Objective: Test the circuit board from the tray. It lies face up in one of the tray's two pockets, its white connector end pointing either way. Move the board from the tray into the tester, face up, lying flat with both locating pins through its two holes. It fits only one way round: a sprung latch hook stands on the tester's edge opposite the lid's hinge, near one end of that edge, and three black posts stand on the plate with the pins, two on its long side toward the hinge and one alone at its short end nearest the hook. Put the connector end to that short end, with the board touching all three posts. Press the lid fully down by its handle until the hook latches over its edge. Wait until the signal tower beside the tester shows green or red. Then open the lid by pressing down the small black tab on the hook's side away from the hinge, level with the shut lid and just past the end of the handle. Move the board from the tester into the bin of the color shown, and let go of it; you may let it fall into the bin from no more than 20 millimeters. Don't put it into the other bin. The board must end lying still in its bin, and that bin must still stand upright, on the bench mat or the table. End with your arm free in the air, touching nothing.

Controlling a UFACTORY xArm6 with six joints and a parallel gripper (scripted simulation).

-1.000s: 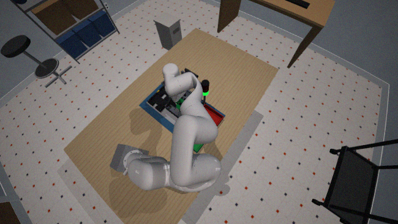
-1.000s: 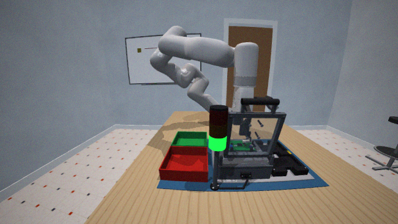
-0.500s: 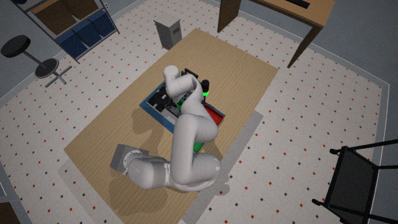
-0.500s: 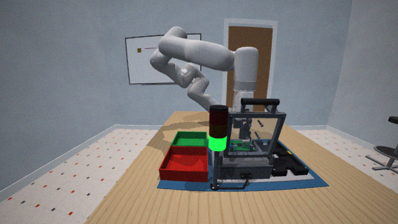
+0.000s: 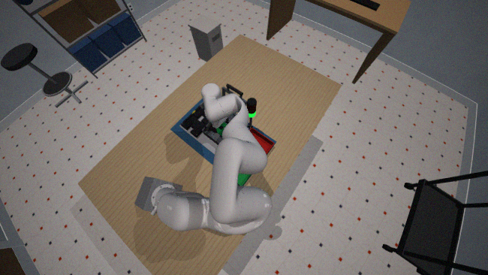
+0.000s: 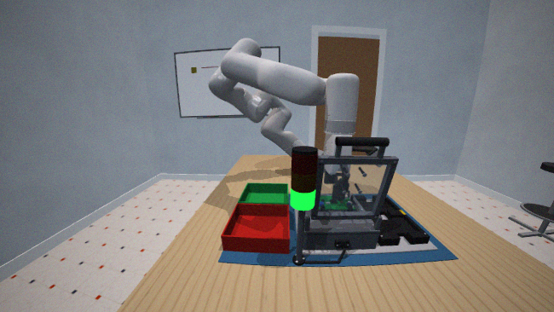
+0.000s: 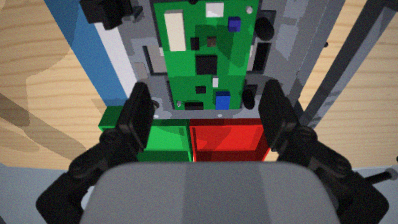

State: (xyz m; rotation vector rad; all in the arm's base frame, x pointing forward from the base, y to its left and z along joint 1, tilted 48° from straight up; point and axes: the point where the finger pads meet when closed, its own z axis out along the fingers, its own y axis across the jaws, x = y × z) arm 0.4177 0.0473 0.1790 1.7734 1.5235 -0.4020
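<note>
Right now my hand is 4 cm above the green circuit board. Also, from my hand: clear lid: 11 cm ahead, 7 cm above, 3 cm to the right; then black latch hook: 7 cm to the left, 4 cm behind, 3 cm below; then plate: 5 cm below, 1 cm ahead.
</note>
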